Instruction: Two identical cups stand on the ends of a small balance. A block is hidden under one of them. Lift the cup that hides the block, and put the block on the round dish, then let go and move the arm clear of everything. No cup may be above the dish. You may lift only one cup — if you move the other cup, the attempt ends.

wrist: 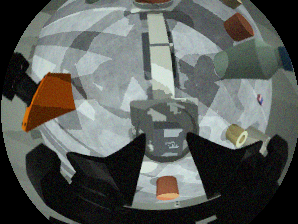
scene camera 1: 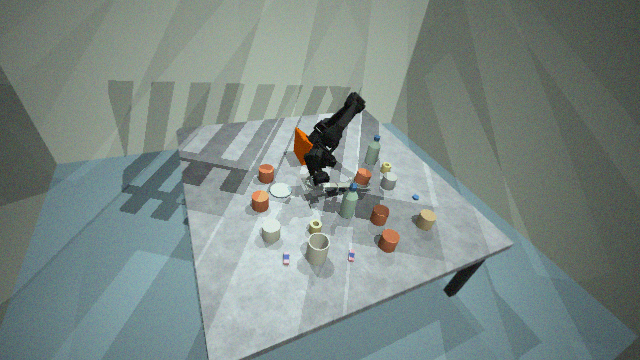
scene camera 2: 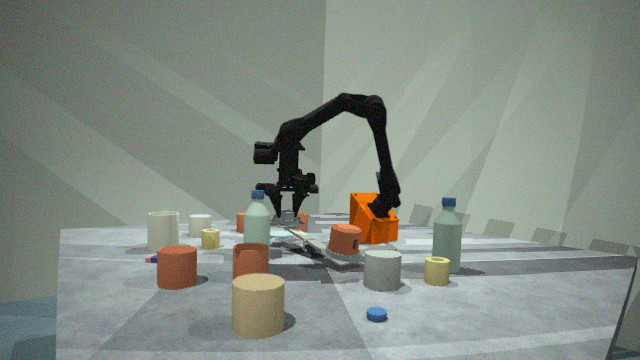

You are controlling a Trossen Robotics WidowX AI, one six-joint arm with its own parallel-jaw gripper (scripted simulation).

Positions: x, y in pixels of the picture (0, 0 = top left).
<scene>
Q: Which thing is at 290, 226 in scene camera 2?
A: A small balance.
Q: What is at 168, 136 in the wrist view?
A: A small grey block.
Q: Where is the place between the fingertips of my gripper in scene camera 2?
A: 287, 217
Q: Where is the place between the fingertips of my gripper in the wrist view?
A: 166, 136
</scene>
